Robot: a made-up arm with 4 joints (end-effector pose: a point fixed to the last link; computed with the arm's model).
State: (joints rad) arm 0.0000 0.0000 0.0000 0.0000
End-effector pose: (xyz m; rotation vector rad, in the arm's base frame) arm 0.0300 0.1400 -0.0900 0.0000 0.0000 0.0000
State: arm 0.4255 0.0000 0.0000 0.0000
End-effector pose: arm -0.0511 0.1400 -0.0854 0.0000 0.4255 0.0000
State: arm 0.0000 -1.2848 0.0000 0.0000
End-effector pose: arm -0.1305 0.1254 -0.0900 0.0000 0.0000 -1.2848
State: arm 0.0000 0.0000 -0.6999 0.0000
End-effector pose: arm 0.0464 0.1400 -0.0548 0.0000 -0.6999 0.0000
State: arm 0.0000 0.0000 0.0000 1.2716
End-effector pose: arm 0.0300 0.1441 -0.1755 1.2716 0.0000 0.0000
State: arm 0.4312 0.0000 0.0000 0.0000
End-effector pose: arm -0.0522 0.1400 -0.0851 0.0000 0.4312 0.0000
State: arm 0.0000 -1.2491 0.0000 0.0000
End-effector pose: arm -0.1264 0.1230 -0.0900 0.0000 0.0000 -1.2491
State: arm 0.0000 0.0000 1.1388 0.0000
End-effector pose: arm -0.0296 0.1400 -0.1031 0.0000 1.1388 0.0000
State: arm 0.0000 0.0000 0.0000 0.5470
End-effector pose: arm 0.0300 0.1279 -0.1270 0.5470 0.0000 0.0000
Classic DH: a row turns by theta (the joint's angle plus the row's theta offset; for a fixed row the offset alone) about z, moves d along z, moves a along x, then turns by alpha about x. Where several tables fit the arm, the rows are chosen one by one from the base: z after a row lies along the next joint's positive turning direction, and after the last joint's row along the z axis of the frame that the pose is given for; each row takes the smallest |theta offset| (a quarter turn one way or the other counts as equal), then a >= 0, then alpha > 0; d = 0 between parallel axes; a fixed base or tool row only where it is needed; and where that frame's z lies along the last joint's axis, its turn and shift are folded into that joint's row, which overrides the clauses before.
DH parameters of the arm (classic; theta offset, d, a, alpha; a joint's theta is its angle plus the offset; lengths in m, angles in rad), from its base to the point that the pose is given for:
base (fixed): 0 0.1 0 -1.5708
joint 1: 0 0.24 -0.06 1.5708
joint 2: 0 -0.15 0.05 -1.5708
joint 3: 1.5708 -0.04 0.08 1.5708
joint 4: -1.5708 0.04 0.06 1.5708
tool (fixed): 1.5708 0.04 0 0

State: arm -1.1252 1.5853 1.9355 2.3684
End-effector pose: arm 0.1062 0.1355 0.0122 0.6807 0.2708 -0.5074
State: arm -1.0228 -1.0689 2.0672 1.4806
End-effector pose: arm 0.0103 0.2768 -0.1141 2.4477 0.8577 -0.8332
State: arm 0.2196 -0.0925 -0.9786 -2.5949
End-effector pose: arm 0.0460 0.2589 -0.0774 -2.4833 -0.1741 -1.0111
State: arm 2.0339 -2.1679 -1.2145 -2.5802
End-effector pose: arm -0.0759 0.1056 0.2638 1.4468 -0.0139 -0.4232
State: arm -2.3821 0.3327 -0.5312 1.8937
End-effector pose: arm 0.0979 0.2367 0.3638 0.0394 -1.3945 2.4207
